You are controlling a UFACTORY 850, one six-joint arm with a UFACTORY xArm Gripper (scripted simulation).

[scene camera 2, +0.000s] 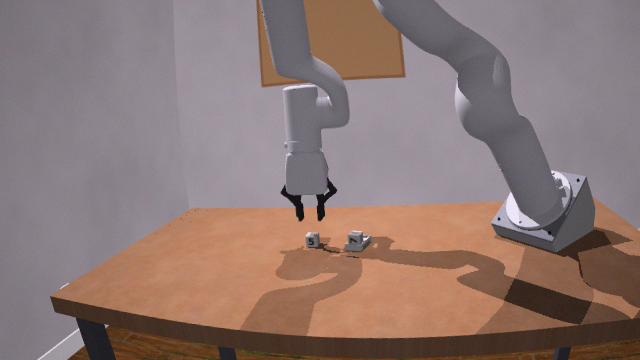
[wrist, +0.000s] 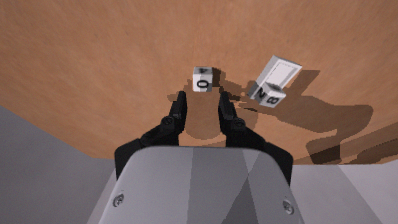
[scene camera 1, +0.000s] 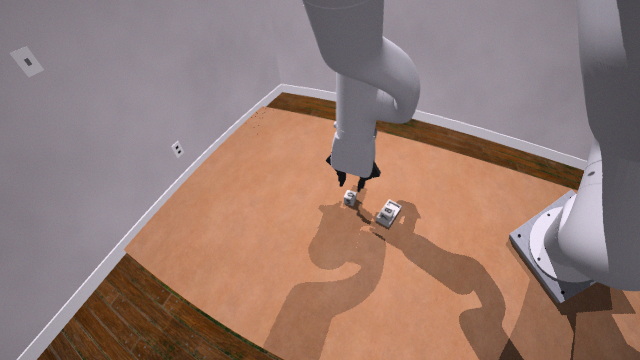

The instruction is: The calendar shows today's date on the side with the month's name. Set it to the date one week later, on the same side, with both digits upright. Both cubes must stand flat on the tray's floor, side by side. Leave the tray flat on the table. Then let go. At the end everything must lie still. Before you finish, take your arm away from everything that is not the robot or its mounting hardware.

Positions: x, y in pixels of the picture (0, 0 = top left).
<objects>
My gripper shows in scene camera 2, in the wrist view and in scene camera 1 (351, 185). One and the same spot on my gripper: (wrist: 234, 128) is (scene camera 2: 322, 197).
</objects>
